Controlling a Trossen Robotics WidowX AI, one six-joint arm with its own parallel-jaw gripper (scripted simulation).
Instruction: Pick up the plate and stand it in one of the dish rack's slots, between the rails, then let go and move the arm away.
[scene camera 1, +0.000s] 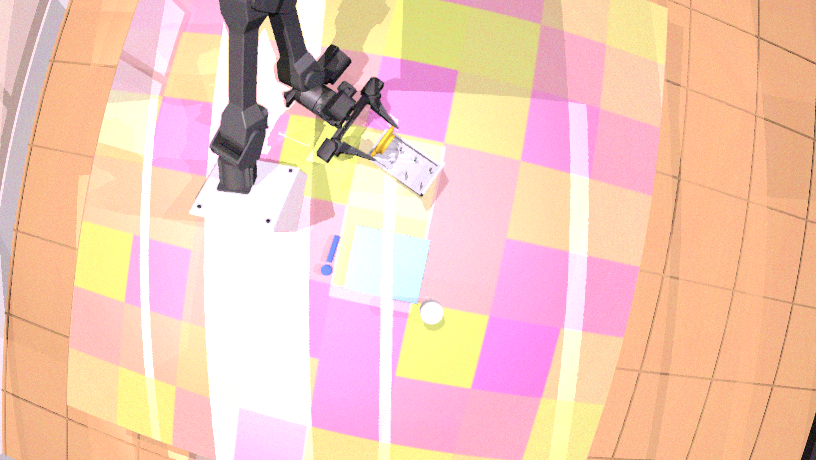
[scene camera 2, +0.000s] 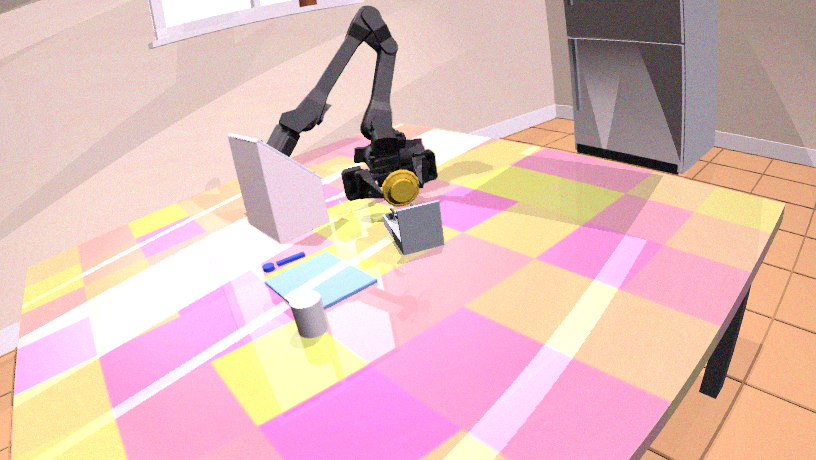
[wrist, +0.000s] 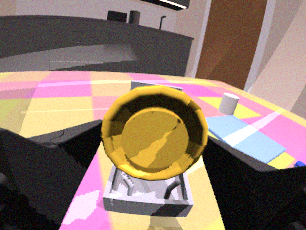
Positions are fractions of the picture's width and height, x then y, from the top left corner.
Labels:
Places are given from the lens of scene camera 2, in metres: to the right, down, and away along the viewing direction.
gripper (scene camera 2: 0.49, 0.41): -0.01, -0.07, 0.92
yellow plate (scene camera 2: 0.49, 0.41): -0.01, -0.08, 0.92
dish rack (scene camera 2: 0.51, 0.50): 0.01, 0.00, 0.83
white cup (scene camera 2: 0.38, 0.69): -0.13, 0.11, 0.65
light blue mat (scene camera 2: 0.41, 0.61): -0.11, 0.08, 0.79
The marked spots on the dish rack and the white cup are 0.26 m apart.

